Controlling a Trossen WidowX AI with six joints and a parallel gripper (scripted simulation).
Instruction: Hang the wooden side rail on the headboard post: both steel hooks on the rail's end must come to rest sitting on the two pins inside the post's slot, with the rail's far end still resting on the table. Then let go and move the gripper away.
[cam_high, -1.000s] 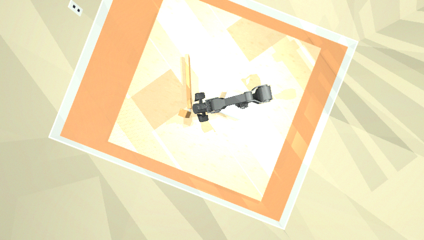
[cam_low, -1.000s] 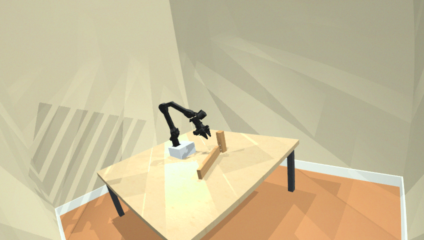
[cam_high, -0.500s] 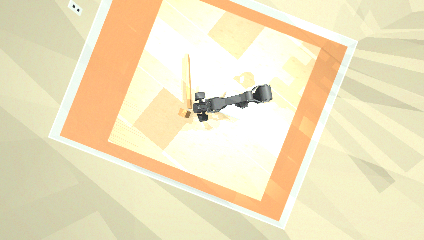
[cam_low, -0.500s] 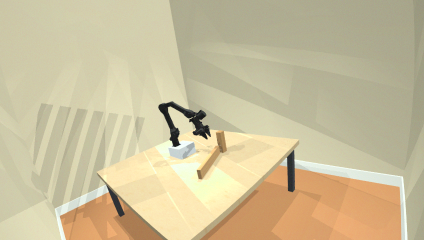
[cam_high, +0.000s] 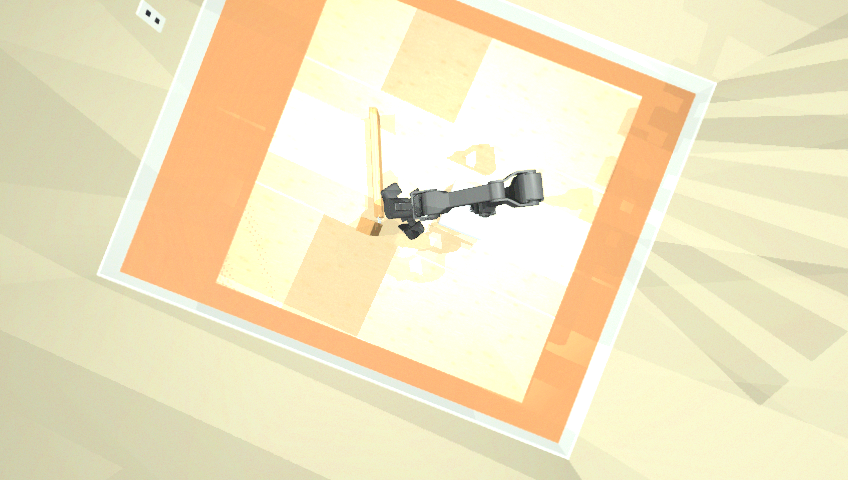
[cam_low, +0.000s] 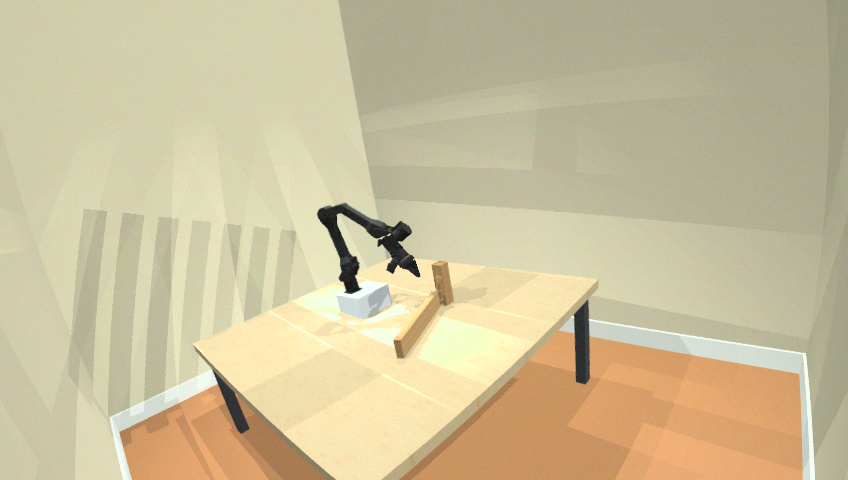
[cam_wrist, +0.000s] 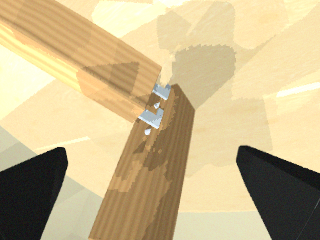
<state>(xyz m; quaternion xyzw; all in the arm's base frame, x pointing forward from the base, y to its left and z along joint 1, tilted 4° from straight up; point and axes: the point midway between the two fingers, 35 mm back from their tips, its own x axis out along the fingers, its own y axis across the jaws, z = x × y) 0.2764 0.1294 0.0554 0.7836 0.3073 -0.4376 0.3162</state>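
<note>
Right now my gripper tip is 70 mm short of the headboard post, 60 mm to the right of it and 60 mm above it.
</note>
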